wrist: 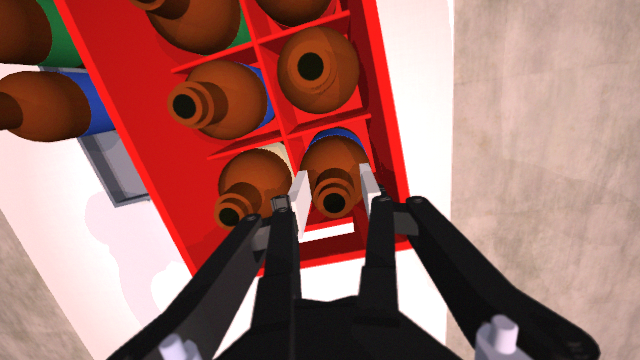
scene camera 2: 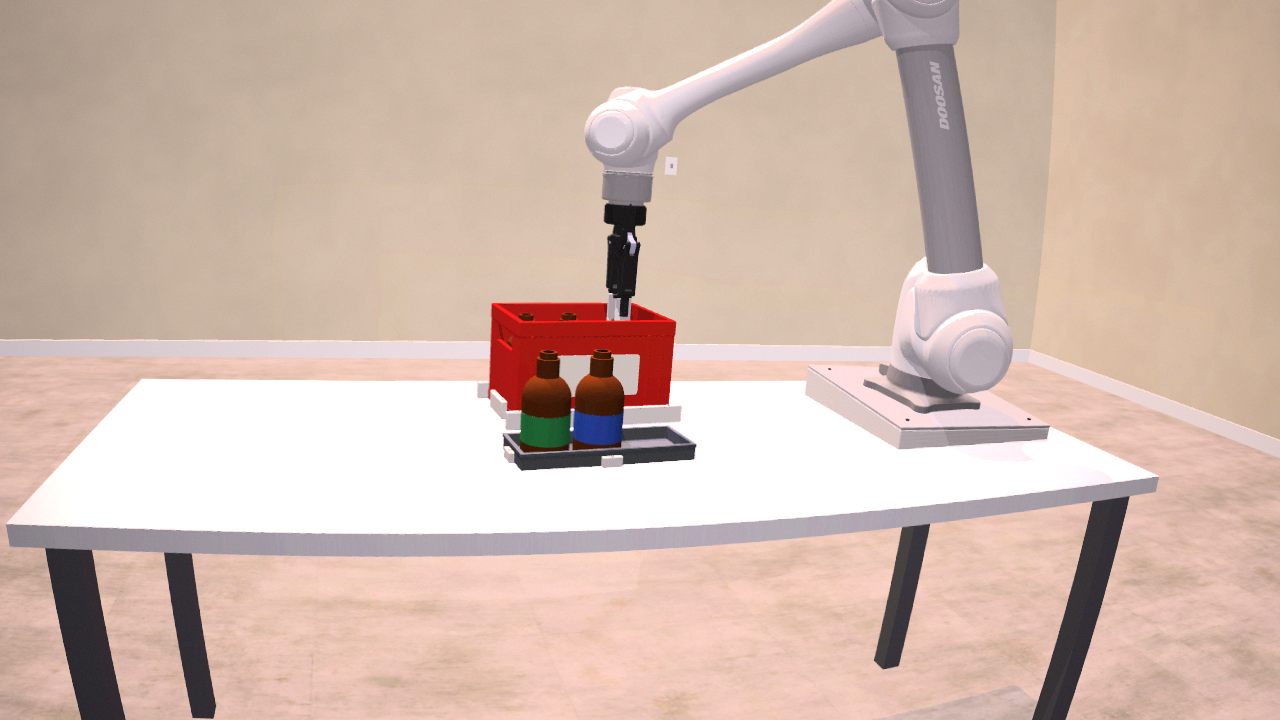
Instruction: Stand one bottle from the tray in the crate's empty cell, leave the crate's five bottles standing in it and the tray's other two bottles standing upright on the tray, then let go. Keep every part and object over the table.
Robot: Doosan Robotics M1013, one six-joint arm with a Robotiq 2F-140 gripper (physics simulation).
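Visible: a green-labelled bottle (scene camera 2: 546, 401), a blue-labelled bottle (scene camera 2: 599, 397), a blue-labelled bottle (wrist: 332, 159) and a pale-labelled bottle (wrist: 246, 184). My gripper (scene camera 2: 617, 331) is visible too, and I also see the gripper (wrist: 334, 181).
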